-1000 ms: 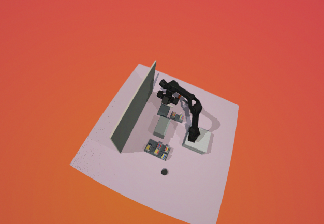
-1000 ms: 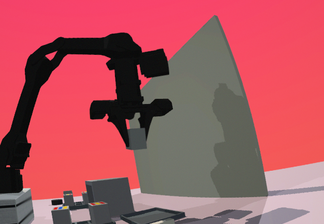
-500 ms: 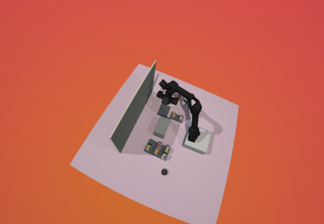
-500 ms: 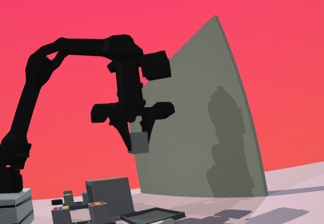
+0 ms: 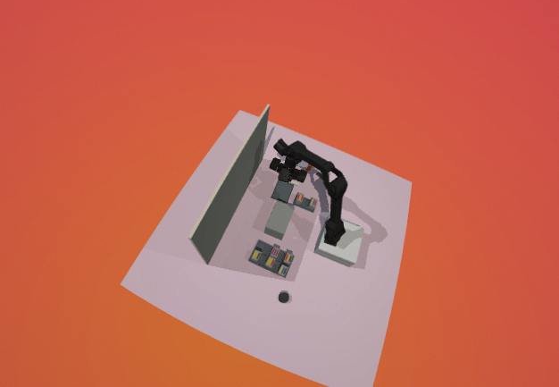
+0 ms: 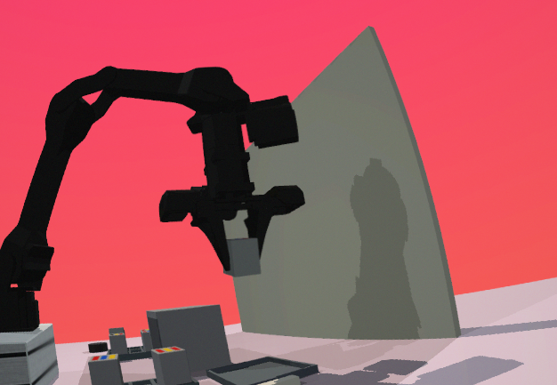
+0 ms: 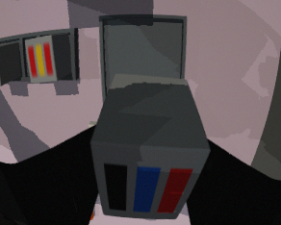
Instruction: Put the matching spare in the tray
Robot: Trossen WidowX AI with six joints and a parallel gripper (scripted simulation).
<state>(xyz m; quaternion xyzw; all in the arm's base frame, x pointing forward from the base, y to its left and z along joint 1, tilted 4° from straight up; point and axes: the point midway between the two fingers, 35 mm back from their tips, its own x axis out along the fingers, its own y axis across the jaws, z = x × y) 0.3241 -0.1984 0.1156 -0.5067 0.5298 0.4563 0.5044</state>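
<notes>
The dark tray is 14 cm below my gripper tip. The rest, counted from my gripper tip: tall grey-green panel: 20 cm ahead, 19 cm to the left, 8 cm above; mounted unit: 5 cm behind, 20 cm to the left, 9 cm below; black disc: 20 cm behind, 55 cm to the left, 13 cm below.
</notes>
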